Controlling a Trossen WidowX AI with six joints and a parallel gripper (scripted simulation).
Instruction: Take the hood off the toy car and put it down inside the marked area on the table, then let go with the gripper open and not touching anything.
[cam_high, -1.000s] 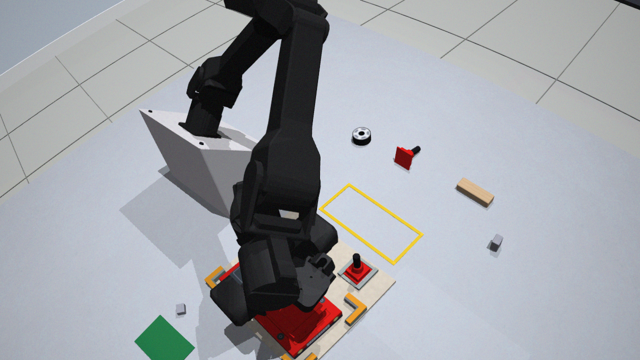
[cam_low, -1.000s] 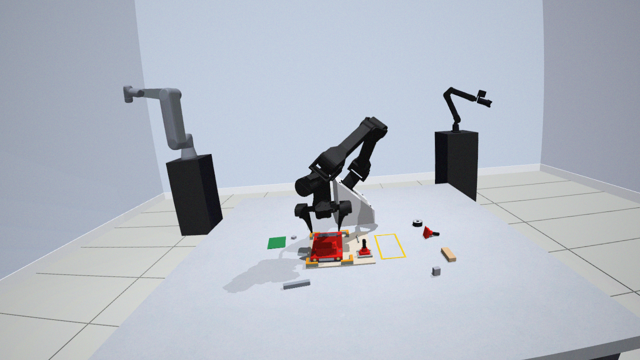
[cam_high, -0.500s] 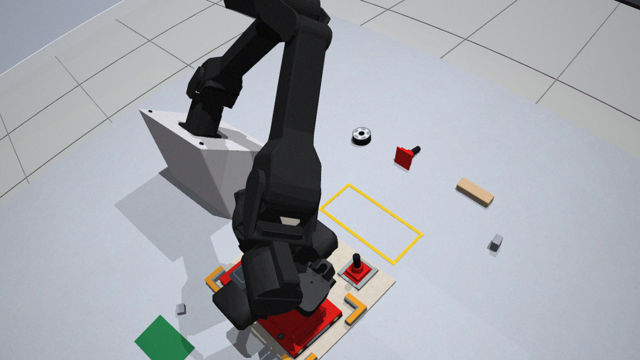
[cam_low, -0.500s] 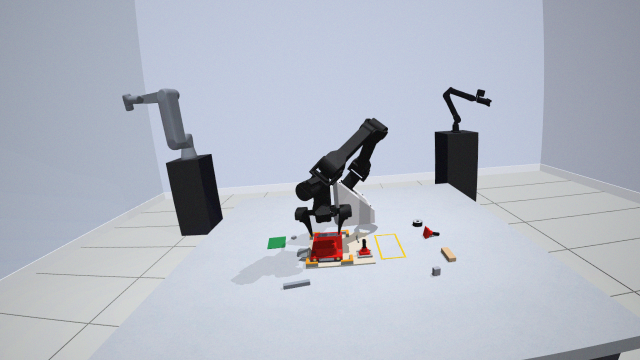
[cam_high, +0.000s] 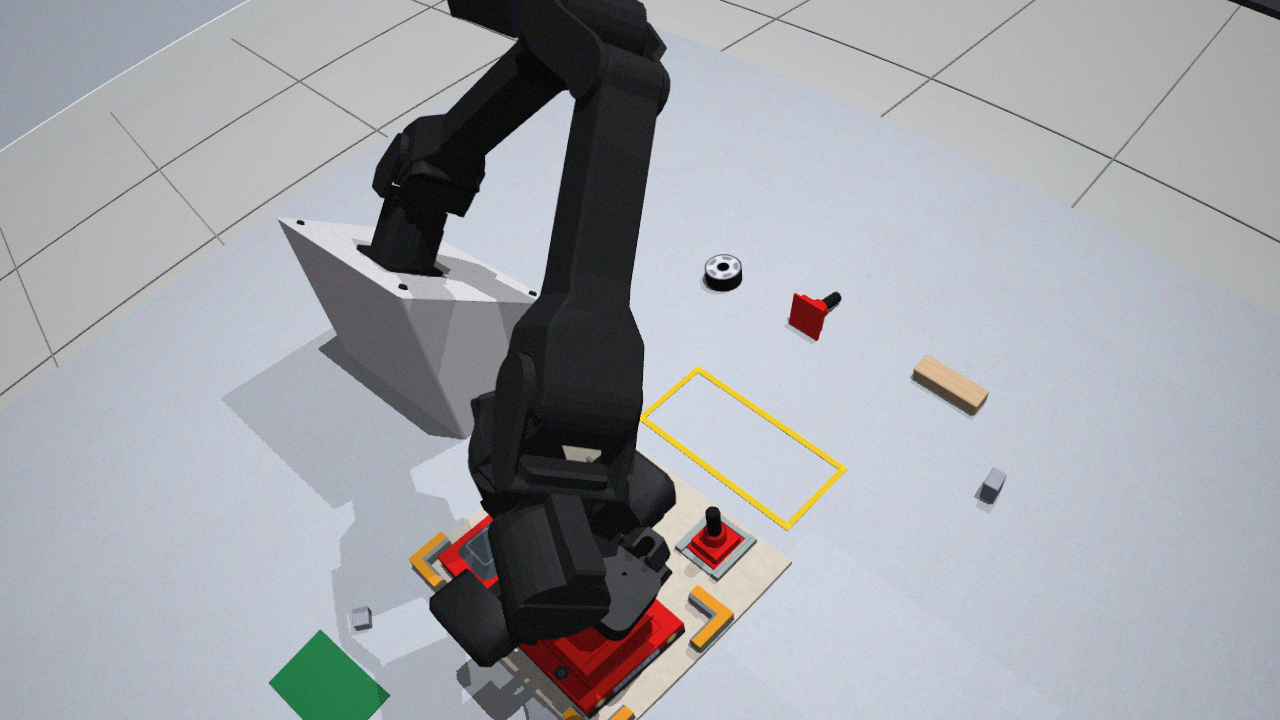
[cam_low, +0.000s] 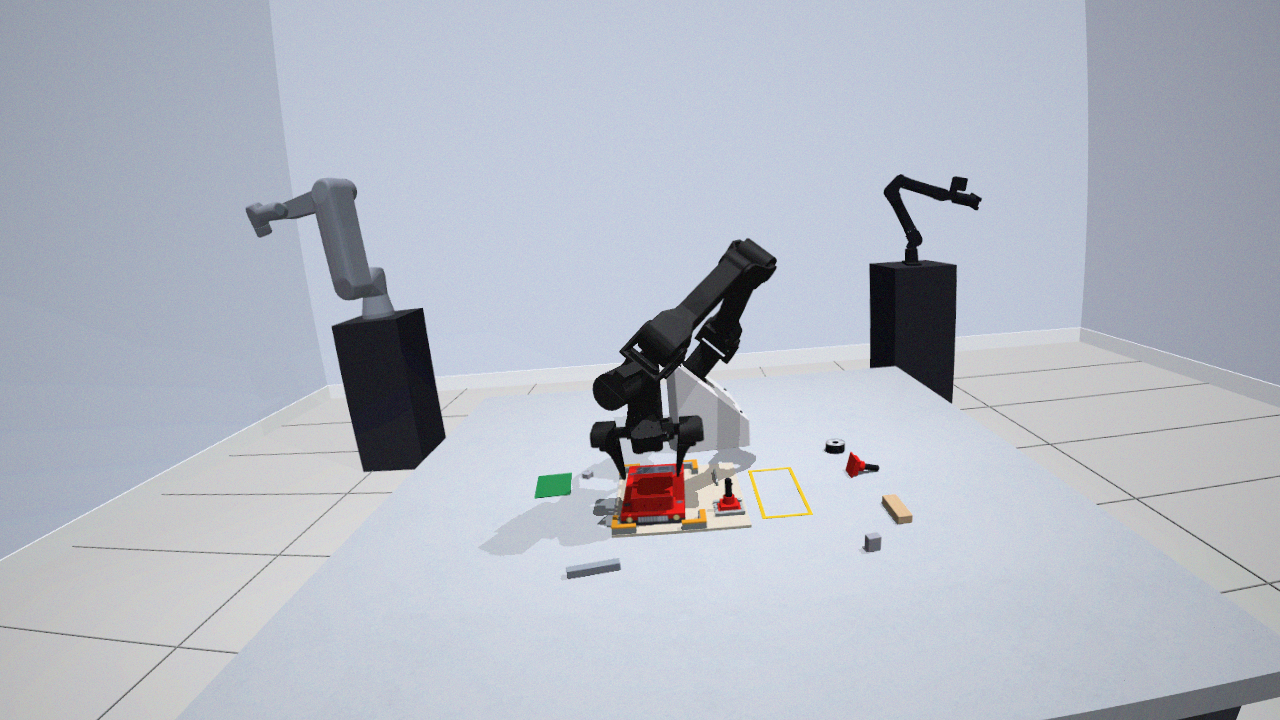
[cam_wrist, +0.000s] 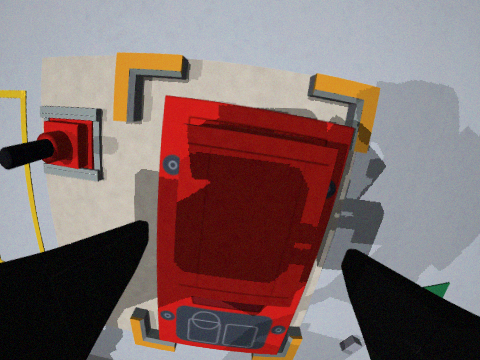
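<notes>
Right now my gripper tip is 2 cm above the hood. Round my gripper tip: wooden block: 9 cm ahead, 40 cm to the left, 6 cm below; green patch: 13 cm behind, 20 cm to the right, 6 cm below.
</notes>
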